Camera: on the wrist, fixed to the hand. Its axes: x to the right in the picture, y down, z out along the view.
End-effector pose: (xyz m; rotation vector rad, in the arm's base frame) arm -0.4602 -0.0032 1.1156 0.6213 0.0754 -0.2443
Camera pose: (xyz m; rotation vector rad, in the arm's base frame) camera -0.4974 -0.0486 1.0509 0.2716 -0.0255 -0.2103
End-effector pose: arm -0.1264 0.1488 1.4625 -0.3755 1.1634 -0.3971
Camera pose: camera -0.1652 0.0843 1.5068 -0.6499 1.1121 -0.1234
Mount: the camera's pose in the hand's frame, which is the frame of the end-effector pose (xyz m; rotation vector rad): -0.0175 -0.0816 -0.0258 -0.3366 -0.1290 0.0567
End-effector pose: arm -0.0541 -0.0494 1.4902 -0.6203 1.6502 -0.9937
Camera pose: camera -0.0800 -0.0699 1.5711 -0.8377 1.7226 -0.6245
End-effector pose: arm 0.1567 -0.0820 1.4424 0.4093 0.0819 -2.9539
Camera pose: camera 0.1668 0.0030 1.4250 0.1706 0.5322 -2.8256
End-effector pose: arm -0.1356 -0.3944 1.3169 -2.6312 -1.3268 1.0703
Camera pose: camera -0.1857 -0.3472 1.3707 2.3130 1.2753 -0.9038
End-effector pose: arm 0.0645 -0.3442 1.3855 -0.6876 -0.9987 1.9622
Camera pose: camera 0.1267 -0.3196 1.4417 -0.7864 -1.4232 1.9252
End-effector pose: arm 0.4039 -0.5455 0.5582 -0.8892 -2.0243 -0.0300
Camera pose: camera 0.3797 -0.6249 0.5853 -1.1838 -2.1491 -0.2961
